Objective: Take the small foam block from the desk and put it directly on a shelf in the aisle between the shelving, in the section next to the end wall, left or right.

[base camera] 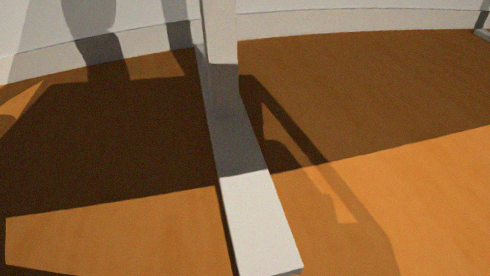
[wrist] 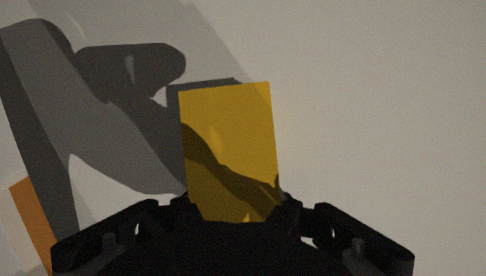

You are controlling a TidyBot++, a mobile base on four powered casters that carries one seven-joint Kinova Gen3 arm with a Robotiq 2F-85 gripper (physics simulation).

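Frame: origin at the arm's base, x up, y right, z ahead, level; centimetres.
Seen in the pictures: gripper, between the fingertips: (wrist: 237, 196).
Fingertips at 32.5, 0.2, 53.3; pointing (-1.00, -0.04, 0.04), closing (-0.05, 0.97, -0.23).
Note:
A point is followed by its place in that frame, as x, y, z.
The small foam block (wrist: 230, 135) @(36.9, 1.1, 58.5) is a yellow box shape in the middle of the wrist view, over the pale desk top (wrist: 375, 125) @(32.3, 13.6, 56.8). My gripper (wrist: 237, 196) @(32.5, 0.2, 53.3) is shut on the foam block, with one black finger against each side of its near end. The block is turned slightly in the wrist view. The gripper's dark body hides the near end of the block. The gripper and the block do not show in the base camera view, and no aisle shelf shows in either view.
In the base camera view, a white upright (base camera: 221, 35) @(-20.5, -4.7, 51.1) stands on a long white foot (base camera: 257, 220) on the orange-brown floor (base camera: 440, 190) @(-39.7, 33.1, 34.2), close in front of the base. A pale wall (base camera: 350, 22) @(-35.9, 37.0, 106.2) runs behind it. Broad shadows cross the floor and desk top.

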